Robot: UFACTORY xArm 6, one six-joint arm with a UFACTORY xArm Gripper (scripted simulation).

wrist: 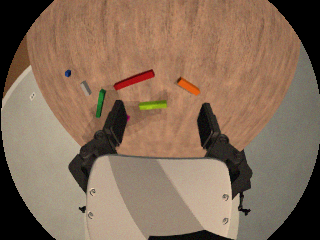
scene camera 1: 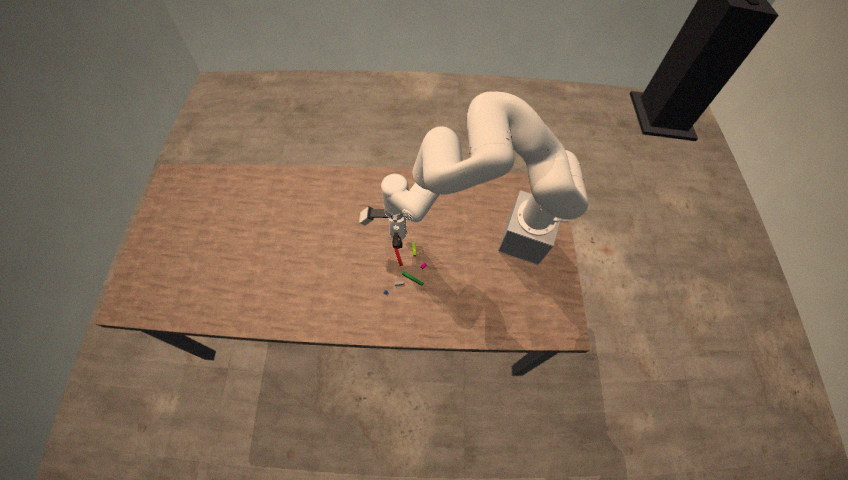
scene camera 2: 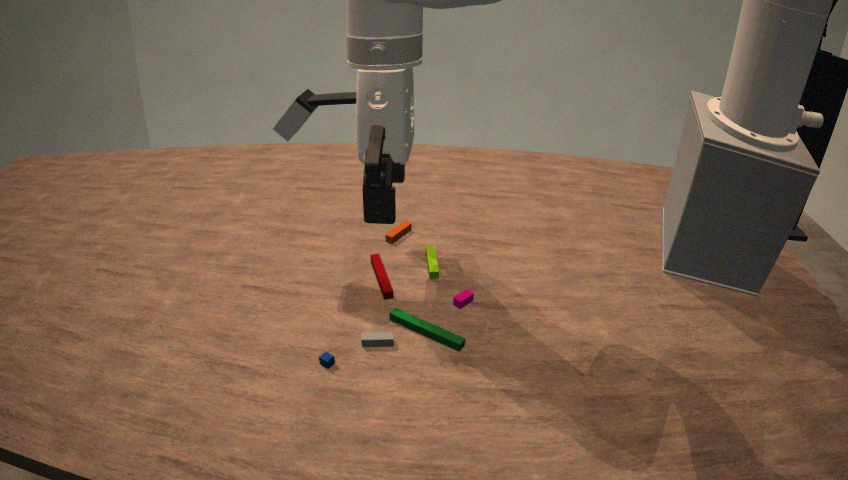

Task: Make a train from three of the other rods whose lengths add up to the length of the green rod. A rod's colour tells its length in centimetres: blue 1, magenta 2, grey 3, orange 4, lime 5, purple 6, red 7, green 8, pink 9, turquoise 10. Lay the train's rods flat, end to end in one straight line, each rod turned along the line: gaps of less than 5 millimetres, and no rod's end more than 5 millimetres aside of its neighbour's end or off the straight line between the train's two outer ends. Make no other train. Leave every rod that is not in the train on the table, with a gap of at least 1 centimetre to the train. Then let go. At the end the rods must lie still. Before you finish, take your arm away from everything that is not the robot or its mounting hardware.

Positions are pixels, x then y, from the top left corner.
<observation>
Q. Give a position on a green rod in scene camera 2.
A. At 431, 331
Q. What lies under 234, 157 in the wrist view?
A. The gripper.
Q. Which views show the gripper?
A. The wrist view, scene camera 1 and scene camera 2: all of them.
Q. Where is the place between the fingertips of the gripper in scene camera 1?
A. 398, 235
</observation>
